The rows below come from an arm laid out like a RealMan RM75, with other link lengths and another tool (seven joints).
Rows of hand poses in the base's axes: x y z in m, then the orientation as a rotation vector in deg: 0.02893, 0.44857, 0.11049, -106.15, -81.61, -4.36; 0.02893, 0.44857, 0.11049, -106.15, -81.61, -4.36; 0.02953, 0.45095, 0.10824, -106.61, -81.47, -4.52; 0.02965, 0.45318, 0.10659, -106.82, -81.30, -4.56; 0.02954, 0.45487, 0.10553, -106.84, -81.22, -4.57; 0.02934, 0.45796, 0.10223, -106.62, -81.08, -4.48; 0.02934, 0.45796, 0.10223, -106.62, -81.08, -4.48; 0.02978, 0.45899, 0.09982, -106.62, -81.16, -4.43; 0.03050, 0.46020, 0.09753, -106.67, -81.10, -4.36; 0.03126, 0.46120, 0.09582, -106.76, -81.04, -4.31; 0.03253, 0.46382, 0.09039, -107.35, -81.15, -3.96; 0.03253, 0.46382, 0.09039, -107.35, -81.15, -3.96; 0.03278, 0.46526, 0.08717, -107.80, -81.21, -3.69
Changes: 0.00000, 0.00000, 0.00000, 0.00, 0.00, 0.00; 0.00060, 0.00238, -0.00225, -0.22, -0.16, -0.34; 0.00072, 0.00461, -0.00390, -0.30, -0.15, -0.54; 0.00061, 0.00630, -0.00496, -0.28, -0.12, -0.60; 0.00041, 0.00939, -0.00826, -0.11, 0.08, -0.55; 0.00041, 0.00939, -0.00826, -0.11, 0.08, -0.55; 0.00085, 0.01042, -0.01067, -0.16, 0.07, -0.49; 0.00157, 0.01163, -0.01296, -0.20, 0.13, -0.52; 0.00233, 0.01263, -0.01467, -0.27, 0.16, -0.58; 0.00360, 0.01525, -0.02010, -0.90, 0.12, -0.68; 0.00360, 0.01525, -0.02010, -0.90, 0.12, -0.68; 0.00385, 0.01669, -0.02332, -1.37, 0.10, -0.77
